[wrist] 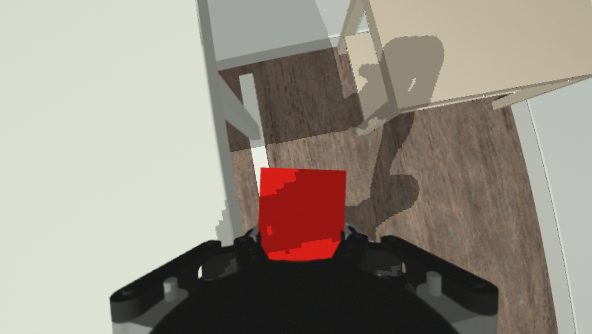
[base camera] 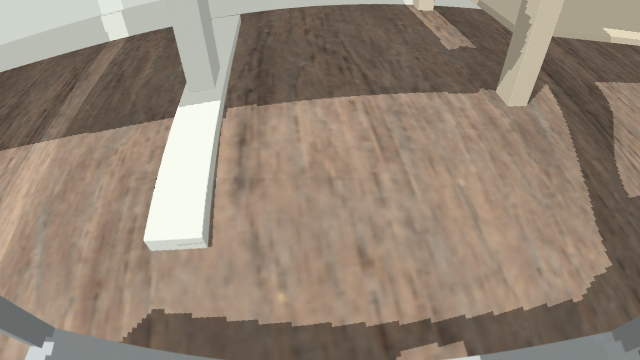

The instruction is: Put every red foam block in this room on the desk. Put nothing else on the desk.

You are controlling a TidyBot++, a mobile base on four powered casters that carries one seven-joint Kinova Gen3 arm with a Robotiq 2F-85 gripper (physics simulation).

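Places are measured from the arm's base along level axes (x ahead, y left, z up), in centimetres.
Pixels of known places: gripper, between the fingertips: (wrist: 300,233).
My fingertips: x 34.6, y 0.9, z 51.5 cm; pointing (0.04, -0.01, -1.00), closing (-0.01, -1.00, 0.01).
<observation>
Behind a point stands the place of what it marks.
My gripper (wrist: 300,233) @[x 34.6, y 0.9, z 51.5 cm], in the wrist view, is shut on a red foam block (wrist: 302,207) @[x 37.2, y 0.7, z 54.5 cm], with one finger at each side of it. A large white desk top (wrist: 100,125) @[x 43.7, y 15.0, z 55.3 cm] fills the left of the wrist view. Its edge runs just left of the block, and the block shows over the floor beside that edge. In the base camera view the white desk's leg (base camera: 194,45) @[x 60.9, y 22.5, z -27.9 cm] and long flat foot (base camera: 182,170) stand left of the middle. The gripper and the block do not show in the base camera view.
A beige table (wrist: 485,45) @[x 83.3, y -68.9, z 5.3 cm] stands at the upper right of the wrist view, with a shadow across it. One of its legs (base camera: 530,55) @[x 60.9, y -35.2, z -28.2 cm] stands at the right in the base camera view. Pale walls (wrist: 570,150) @[x 45.7, y -135.8, z -19.1 cm] (base camera: 60,30) @[x 98.1, y 84.5, z -31.8 cm] stand at the room's edges.
</observation>
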